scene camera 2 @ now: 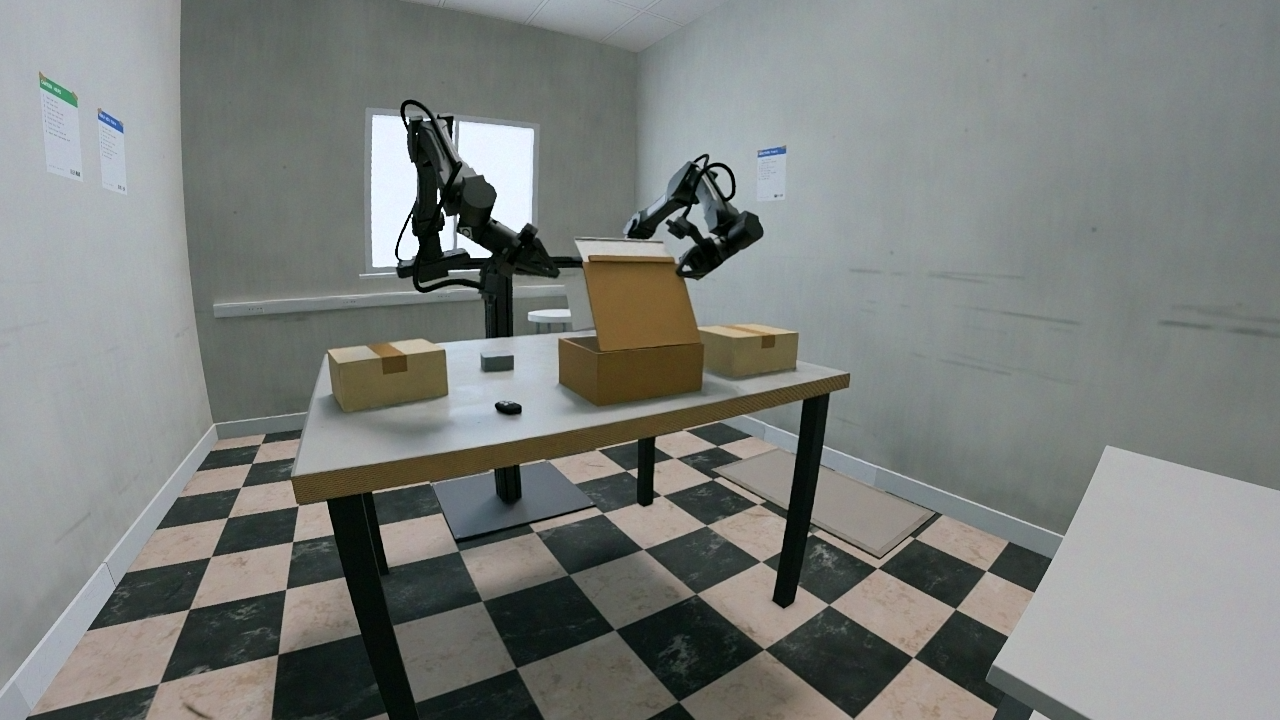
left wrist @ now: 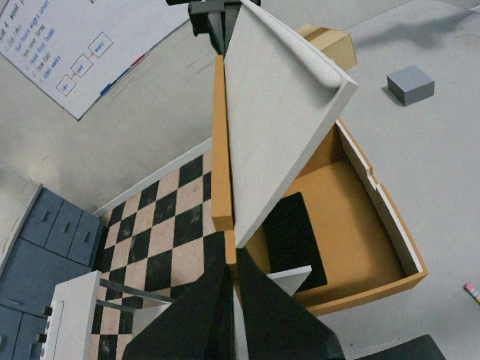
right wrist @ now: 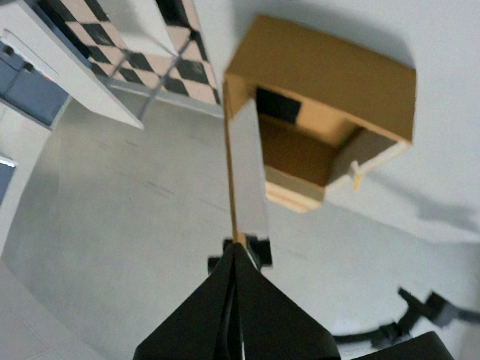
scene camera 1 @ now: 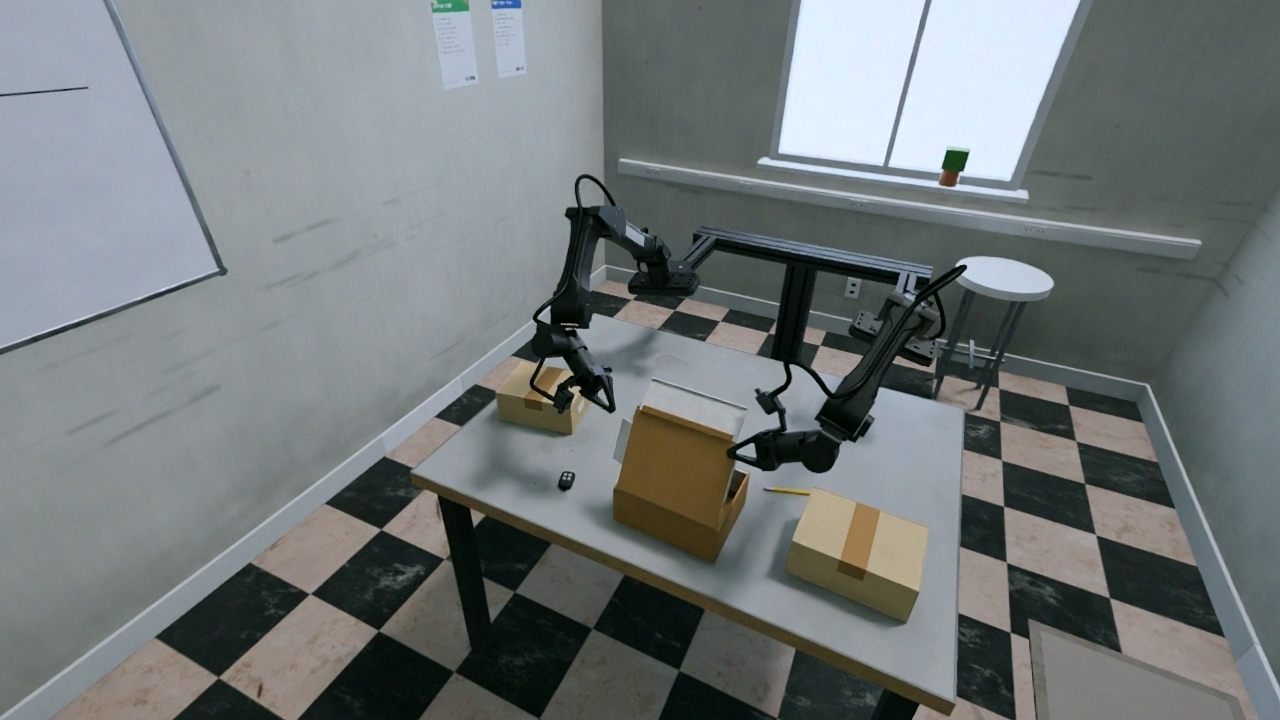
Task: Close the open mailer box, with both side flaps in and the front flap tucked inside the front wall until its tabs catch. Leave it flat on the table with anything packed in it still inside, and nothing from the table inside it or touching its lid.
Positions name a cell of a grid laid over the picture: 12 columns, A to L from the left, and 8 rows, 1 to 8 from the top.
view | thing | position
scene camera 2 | my left gripper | G4
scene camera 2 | my right gripper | F4
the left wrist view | my left gripper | F6
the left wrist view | grey block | K2
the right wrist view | my left gripper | G6
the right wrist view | my right gripper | F6
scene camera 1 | my left gripper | G6
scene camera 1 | my right gripper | F5
